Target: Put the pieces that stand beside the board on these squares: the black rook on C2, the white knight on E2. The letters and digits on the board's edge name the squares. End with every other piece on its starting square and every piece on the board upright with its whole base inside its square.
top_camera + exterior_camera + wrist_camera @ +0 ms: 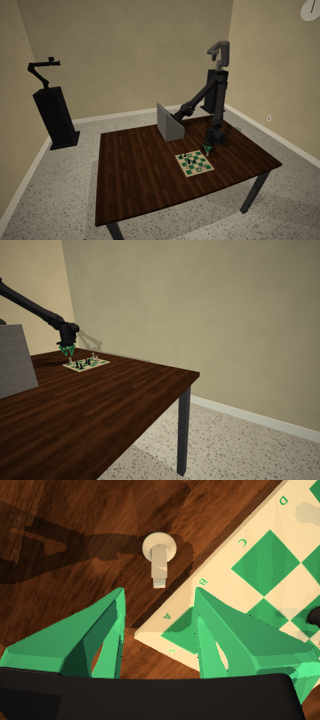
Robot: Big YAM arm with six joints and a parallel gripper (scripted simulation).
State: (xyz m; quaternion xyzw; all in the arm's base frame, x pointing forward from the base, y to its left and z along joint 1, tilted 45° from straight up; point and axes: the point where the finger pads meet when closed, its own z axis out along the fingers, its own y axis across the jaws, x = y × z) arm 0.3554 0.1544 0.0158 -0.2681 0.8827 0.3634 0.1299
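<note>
My hand is 40 mm above the white knight. Round my hand: black rook: 180 mm to the right, 40 mm below, 30 mm ahead; green-and-cream chessboard: 140 mm to the right, 50 mm below, 30 mm ahead.
</note>
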